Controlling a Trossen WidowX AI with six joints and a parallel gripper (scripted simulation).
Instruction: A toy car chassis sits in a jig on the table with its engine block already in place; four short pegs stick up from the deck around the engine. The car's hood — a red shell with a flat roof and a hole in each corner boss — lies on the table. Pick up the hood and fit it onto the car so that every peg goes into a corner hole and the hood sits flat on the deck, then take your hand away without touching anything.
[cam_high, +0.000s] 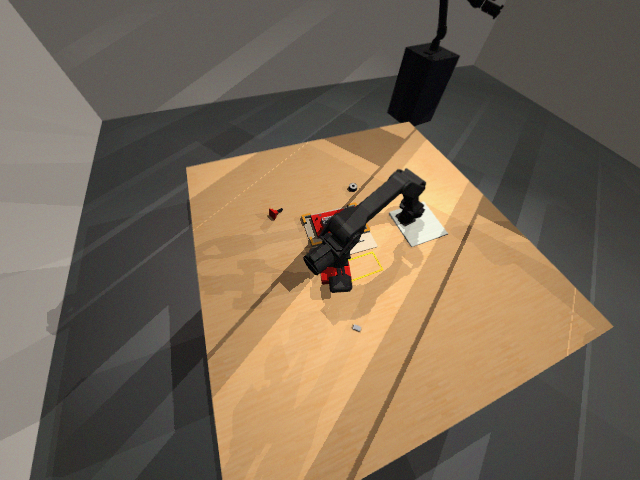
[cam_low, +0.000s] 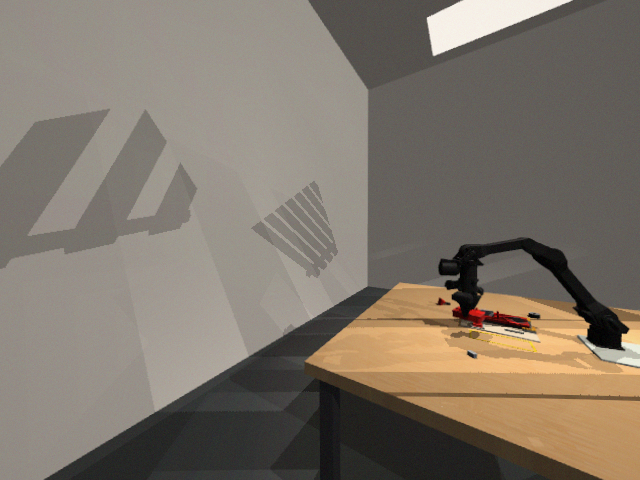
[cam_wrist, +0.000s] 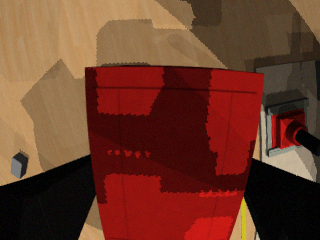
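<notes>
The grey jig lies 190 mm to the right of my gripper tip, 130 mm behind it and 70 mm below it. Round my gripper tip: small wheel (360 mm to the right, 320 mm behind, 70 mm below); red hood (10 mm above).
</notes>
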